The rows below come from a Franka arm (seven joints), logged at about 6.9 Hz.
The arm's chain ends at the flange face. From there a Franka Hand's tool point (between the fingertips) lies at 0.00 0.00 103.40 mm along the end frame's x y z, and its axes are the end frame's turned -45 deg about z.
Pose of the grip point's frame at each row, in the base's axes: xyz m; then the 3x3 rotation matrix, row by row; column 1 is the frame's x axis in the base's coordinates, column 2 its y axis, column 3 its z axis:
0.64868 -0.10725 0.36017; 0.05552 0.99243 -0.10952; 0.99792 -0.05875 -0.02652; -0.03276 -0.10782 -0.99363
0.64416 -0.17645 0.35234; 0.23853 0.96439 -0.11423; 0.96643 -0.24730 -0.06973; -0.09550 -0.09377 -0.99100
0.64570 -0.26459 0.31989; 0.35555 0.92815 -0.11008; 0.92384 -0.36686 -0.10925; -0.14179 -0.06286 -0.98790
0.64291 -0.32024 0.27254; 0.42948 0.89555 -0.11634; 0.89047 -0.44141 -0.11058; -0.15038 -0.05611 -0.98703
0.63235 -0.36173 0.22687; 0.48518 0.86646 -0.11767; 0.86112 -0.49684 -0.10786; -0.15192 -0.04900 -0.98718
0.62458 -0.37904 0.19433; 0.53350 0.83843 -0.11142; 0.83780 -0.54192 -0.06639; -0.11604 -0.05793 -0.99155
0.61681 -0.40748 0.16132; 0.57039 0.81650 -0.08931; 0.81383 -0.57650 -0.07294; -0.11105 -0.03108 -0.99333
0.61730 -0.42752 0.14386; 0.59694 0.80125 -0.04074; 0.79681 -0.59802 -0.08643; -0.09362 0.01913 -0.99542
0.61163 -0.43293 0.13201; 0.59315 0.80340 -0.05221; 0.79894 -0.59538 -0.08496; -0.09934 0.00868 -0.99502
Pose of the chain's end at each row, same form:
0.66000 -0.10451 0.46291; 0.74101 0.66250 -0.10952; 0.66409 -0.74718 -0.02652; -0.09941 -0.05308 -0.99363
0.65597 -0.16924 0.45481; 0.85059 0.51326 -0.11423; 0.50850 -0.85824 -0.06973; -0.13383 0.00122 -0.99100
0.65708 -0.25329 0.42204; 0.90771 0.40489 -0.11008; 0.39384 -0.91266 -0.10925; -0.14471 0.05581 -0.98790
0.65494 -0.30881 0.37460; 0.93694 0.32956 -0.11634; 0.31753 -0.94178 -0.11058; -0.14601 0.06666 -0.98703
0.64452 -0.35058 0.32894; 0.95575 0.26961 -0.11767; 0.25758 -0.96022 -0.10786; -0.14207 0.07278 -0.98718
0.63610 -0.37218 0.29686; 0.97010 0.21562 -0.11142; 0.20922 -0.97561 -0.06639; -0.12302 0.04109 -0.99155
0.62604 -0.39994 0.26403; 0.98068 0.17403 -0.08931; 0.16782 -0.98311 -0.07294; -0.10050 0.05655 -0.99333
0.62151 -0.41858 0.24679; 0.98867 0.14447 -0.04074; 0.14057 -0.98629 -0.08643; -0.05267 0.07973 -0.99542
0.61703 -0.42415 0.23490; 0.98751 0.14867 -0.05221; 0.14394 -0.98593 -0.08496; -0.06411 0.07638 -0.99502

